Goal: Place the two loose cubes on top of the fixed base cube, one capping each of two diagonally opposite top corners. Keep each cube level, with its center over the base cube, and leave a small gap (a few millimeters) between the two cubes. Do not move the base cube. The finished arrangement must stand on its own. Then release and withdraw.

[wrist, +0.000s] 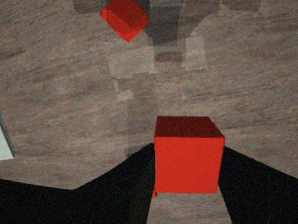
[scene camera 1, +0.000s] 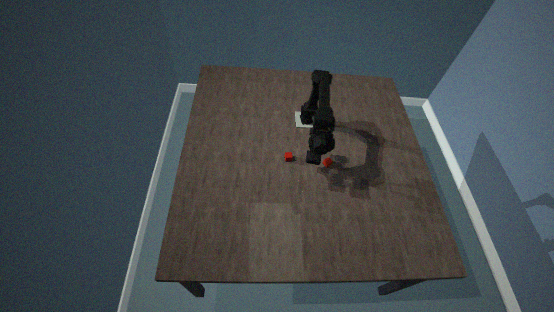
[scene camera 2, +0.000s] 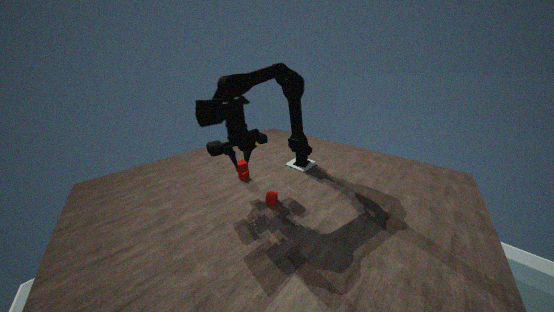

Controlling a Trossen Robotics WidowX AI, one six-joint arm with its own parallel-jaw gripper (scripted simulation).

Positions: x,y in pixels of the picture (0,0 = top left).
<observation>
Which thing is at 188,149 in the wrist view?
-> A red cube.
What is my gripper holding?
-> A red cube.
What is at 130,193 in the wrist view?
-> My gripper.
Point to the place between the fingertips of my gripper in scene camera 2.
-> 241,166
</observation>
